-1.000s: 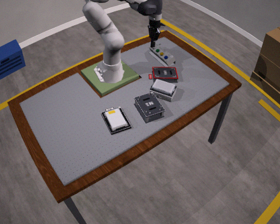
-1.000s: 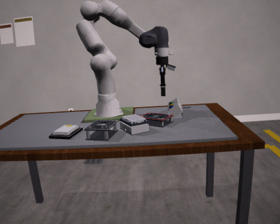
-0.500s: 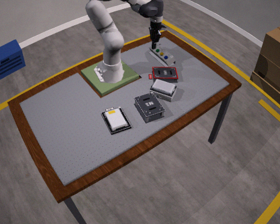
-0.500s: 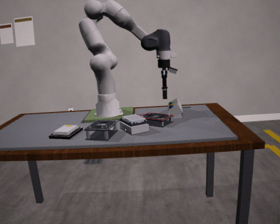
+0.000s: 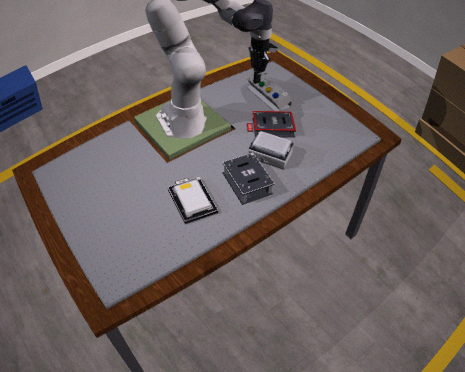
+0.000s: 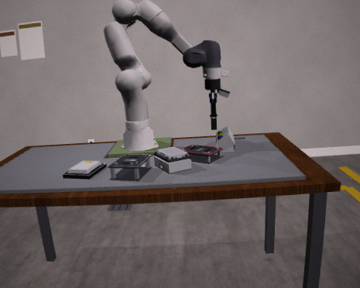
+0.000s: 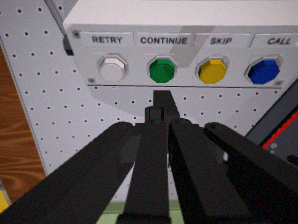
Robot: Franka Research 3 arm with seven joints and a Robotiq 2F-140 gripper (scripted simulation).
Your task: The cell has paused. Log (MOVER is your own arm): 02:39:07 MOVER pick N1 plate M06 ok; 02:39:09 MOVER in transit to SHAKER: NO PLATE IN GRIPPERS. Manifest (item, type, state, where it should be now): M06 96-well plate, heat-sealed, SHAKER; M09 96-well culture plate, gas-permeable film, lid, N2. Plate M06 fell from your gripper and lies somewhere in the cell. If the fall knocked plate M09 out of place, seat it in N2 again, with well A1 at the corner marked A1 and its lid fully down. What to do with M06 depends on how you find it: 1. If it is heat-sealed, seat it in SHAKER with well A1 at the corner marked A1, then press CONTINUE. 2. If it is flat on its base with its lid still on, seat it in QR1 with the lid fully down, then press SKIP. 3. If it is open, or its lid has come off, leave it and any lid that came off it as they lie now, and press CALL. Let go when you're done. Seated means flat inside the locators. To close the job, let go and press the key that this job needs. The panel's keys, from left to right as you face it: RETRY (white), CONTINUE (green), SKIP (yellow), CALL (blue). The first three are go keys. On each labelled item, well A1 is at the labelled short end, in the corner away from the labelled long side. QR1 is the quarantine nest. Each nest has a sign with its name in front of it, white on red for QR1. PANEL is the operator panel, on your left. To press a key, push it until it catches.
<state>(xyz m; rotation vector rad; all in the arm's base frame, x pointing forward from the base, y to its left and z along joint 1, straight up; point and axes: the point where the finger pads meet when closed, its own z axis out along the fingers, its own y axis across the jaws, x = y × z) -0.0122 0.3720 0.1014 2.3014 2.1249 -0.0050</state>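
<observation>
The green continue key is 50 mm below my hand and 30 mm to the left of it. The rest, counted from my hand: blue call key: 100 mm ahead, 50 mm below, 20 mm to the left; then yellow skip key: 50 mm below, 50 mm ahead, 20 mm to the left; then white retry key: 50 mm below, 50 mm behind, 30 mm to the left.
</observation>
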